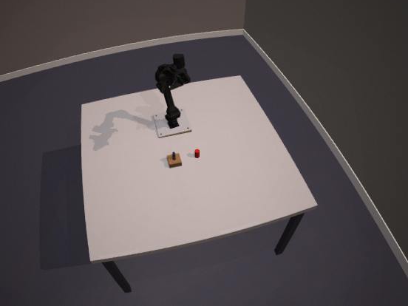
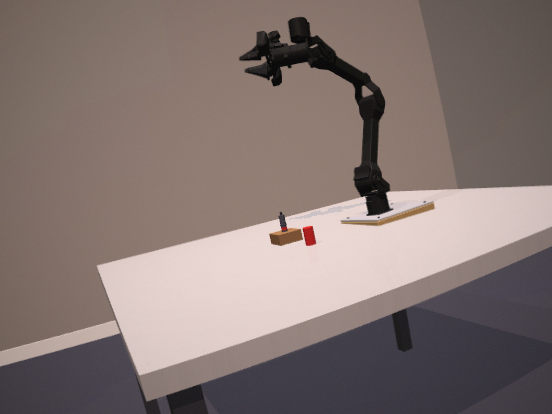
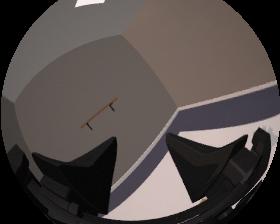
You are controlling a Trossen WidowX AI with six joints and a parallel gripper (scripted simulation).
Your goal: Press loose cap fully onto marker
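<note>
Now: gripper tip 16 cm to the right of the red cap and 52 cm above it. Also, from my gripper tip: holder block (1 cm behind, 2 cm to the left, 53 cm below).
</note>
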